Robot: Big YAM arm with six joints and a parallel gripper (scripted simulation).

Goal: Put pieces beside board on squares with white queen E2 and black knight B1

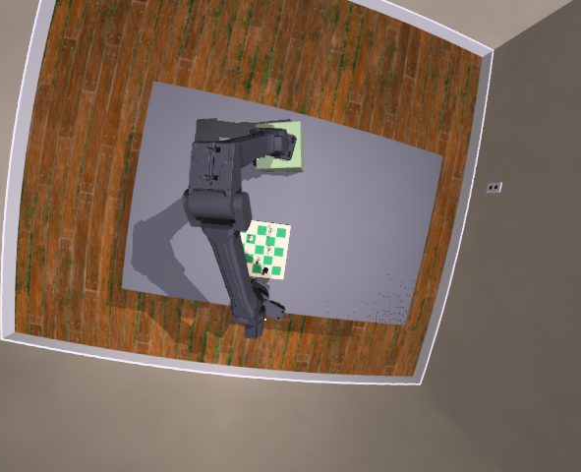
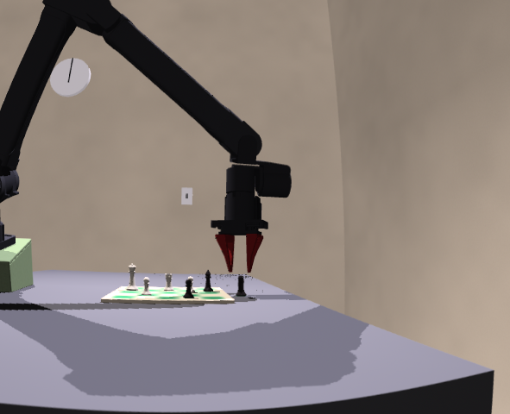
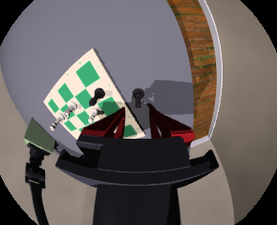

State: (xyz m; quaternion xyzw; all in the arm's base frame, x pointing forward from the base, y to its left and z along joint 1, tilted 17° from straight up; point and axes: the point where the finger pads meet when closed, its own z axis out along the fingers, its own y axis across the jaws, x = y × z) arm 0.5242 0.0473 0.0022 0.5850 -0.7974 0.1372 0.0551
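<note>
The green-and-cream chessboard is 14 cm behind my hand, 5 cm below it and 1 cm to the right of it.
</note>
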